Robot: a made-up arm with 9 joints.
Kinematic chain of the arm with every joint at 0, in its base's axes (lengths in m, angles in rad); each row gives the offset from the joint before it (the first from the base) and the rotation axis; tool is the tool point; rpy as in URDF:
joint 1: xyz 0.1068 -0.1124 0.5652 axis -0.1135 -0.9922 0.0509
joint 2: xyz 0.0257 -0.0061 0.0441 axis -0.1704 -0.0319 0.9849
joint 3: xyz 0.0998 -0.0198 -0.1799 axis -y
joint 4: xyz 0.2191 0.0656 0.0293 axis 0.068 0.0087 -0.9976
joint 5: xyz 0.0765 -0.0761 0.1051 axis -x
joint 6: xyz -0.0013 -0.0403 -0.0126 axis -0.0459 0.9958 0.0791
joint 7: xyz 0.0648 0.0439 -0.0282 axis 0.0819 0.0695 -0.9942
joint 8: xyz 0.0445 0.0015 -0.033 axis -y
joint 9: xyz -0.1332 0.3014 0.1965 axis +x
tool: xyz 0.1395 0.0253 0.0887 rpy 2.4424 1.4 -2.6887
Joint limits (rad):
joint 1: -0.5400..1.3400
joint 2: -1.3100..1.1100
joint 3: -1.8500..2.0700
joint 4: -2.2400..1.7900
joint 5: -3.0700..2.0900
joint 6: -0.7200..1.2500
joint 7: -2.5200..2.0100
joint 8: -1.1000..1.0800
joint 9: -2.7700..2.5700
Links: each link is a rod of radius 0.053 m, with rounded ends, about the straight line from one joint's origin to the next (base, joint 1, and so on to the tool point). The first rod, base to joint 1, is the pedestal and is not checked.
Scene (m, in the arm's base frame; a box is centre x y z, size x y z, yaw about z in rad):
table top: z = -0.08
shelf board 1: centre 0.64 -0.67 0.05 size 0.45 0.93 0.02 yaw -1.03
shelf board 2: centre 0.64 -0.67 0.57 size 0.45 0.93 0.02 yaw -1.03
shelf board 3: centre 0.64 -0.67 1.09 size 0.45 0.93 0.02 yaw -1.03
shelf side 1: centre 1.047 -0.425 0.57 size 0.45 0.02 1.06 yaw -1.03
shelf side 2: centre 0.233 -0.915 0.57 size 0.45 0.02 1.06 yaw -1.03
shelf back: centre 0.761 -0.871 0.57 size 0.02 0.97 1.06 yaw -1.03
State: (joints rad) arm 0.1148 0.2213 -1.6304 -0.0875 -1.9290 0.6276 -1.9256 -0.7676 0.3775
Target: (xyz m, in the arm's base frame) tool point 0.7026 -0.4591 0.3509
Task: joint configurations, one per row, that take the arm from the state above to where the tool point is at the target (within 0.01 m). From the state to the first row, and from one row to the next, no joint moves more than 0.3 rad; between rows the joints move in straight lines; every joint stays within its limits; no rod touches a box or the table.
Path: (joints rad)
1: 0.2389 0.0762 -1.5642 -0.2064 -1.9217 0.7526 -1.6918 -0.7949 0.3325
2: 0.3629 -0.0689 -1.4981 -0.3253 -1.9144 0.8776 -1.4580 -0.8223 0.2874

